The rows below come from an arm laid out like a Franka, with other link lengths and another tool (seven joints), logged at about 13 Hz.
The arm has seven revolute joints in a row. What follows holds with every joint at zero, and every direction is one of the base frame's.
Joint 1 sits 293 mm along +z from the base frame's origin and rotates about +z.
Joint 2 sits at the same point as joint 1 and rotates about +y.
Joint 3 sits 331.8 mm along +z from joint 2 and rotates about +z.
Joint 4 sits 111.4 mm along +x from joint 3 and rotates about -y.
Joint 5 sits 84.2 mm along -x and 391.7 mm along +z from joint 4 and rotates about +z.
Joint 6 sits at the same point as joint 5 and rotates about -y.
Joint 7 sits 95.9 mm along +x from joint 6 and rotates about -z.
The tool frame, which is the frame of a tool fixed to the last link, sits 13 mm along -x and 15 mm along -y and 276.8 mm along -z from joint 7; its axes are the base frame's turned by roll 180, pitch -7.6 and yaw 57.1 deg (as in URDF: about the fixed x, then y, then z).
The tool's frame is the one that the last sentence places.
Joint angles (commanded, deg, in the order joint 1, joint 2, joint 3, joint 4, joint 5, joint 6, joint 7), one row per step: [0.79, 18.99, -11.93, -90.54, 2.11, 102.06, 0.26]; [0.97, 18.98, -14.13, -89.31, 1.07, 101.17, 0.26]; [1.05, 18.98, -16.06, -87.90, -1.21, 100.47, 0.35]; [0.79, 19.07, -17.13, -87.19, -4.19, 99.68, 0.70]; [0.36, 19.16, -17.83, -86.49, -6.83, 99.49, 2.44]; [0.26, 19.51, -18.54, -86.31, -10.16, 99.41, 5.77]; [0.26, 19.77, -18.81, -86.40, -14.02, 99.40, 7.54]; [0.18, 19.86, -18.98, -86.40, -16.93, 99.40, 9.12]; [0.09, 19.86, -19.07, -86.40, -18.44, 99.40, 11.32]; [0.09, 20.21, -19.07, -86.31, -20.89, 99.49, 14.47]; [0.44, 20.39, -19.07, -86.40, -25.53, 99.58, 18.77]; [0.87, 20.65, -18.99, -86.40, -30.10, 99.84, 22.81]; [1.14, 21.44, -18.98, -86.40, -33.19, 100.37, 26.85]
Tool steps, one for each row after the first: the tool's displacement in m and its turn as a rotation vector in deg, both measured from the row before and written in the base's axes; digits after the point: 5 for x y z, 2 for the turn. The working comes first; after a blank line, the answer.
Tool pose at each row, in the base's axes (x y z in m, rotation vector in deg; the steps are taken from these numbers as rounded here): [0.64430, -0.12897, 0.23820, -161.26, -67.13, -0.19]; [0.64147, -0.15526, 0.24950, -163.68, -65.56, 0.54]; [0.63855, -0.18516, 0.26337, -166.89, -64.91, 1.97]; [0.63105, -0.21177, 0.27111, 166.64, 63.32, -5.07]; [0.62648, -0.23487, 0.27929, 165.14, 59.25, -6.83]; [0.61963, -0.25637, 0.28219, 163.46, 53.53, -9.66]; [0.61384, -0.27447, 0.28520, 160.54, 51.05, -12.91]; [0.60980, -0.28836, 0.28978, 158.30, 48.79, -14.91]; [0.60729, -0.29559, 0.29276, 157.40, 45.64, -15.47]; [0.60580, -0.30442, 0.29472, 155.59, 41.70, -16.51]; [0.60405, -0.31722, 0.30250, 151.57, 37.14, -18.14]; [0.60551, -0.32762, 0.31107, 147.25, 33.47, -18.99]; [0.60856, -0.33454, 0.31097, 144.21, 29.80, -19.11]

[-0.00283, -0.02629, 0.01130, -1.73, -0.13, -1.52]; [-0.00292, -0.02990, 0.01387, -2.91, -0.15, -1.11]; [-0.00750, -0.02661, 0.00774, -3.14, 0.93, -0.85]; [-0.00457, -0.02310, 0.00818, -3.05, 0.09, -2.07]; [-0.00685, -0.02150, 0.00290, -3.86, 0.57, -3.14]; [-0.00579, -0.01810, 0.00301, -3.91, 1.09, -0.94]; [-0.00404, -0.01389, 0.00458, -3.02, 0.52, -0.94]; [-0.00251, -0.00723, 0.00298, -1.87, -0.30, -1.78]; [-0.00149, -0.00883, 0.00196, -2.95, -0.24, -2.13]; [-0.00175, -0.01280, 0.00778, -5.19, -0.22, -2.11]; [0.00146, -0.01040, 0.00857, -5.12, -0.58, -1.44]; [0.00305, -0.00692, -0.00010, -3.84, -0.97, -1.72]
